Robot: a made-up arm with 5 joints.
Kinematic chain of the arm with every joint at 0, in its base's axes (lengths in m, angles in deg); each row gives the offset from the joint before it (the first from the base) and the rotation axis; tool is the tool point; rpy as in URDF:
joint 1: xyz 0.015 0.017 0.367 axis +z
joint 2: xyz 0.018 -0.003 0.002 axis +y
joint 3: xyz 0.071 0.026 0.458 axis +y
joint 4: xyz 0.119 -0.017 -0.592 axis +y
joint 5: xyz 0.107 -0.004 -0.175 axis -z
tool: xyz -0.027 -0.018 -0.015 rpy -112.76 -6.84 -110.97
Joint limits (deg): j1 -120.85..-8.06 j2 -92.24..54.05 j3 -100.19..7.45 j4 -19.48..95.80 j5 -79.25..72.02
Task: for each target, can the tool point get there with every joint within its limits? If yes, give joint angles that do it. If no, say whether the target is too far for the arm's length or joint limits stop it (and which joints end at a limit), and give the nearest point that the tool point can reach.
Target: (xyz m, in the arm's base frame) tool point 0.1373 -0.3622 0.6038
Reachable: yes | joints -74.38 -71.49 -15.49 37.83 58.67
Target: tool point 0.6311 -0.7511 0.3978
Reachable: yes | joints -51.21 23.81 -71.92 -4.83 28.53
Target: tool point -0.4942 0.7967 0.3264
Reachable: no: joint limits stop it (at a limit: joint 2, joint 3, joint 5) | nearest point -0.1253 0.2319 0.2264 | short by 0.682 m
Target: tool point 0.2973 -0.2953 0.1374
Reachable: yes | joints -46.39 -5.14 -19.25 40.84 10.07
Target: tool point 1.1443 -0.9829 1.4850
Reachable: no: too far | nearest point 0.7198 -0.6070 1.0604 | short by 0.708 m
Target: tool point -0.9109 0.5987 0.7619
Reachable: no: joint limits stop it (at a limit: joint 2, joint 3, joint 4, joint 5) | nearest point -0.7373 0.4897 1.0726 | short by 0.372 m
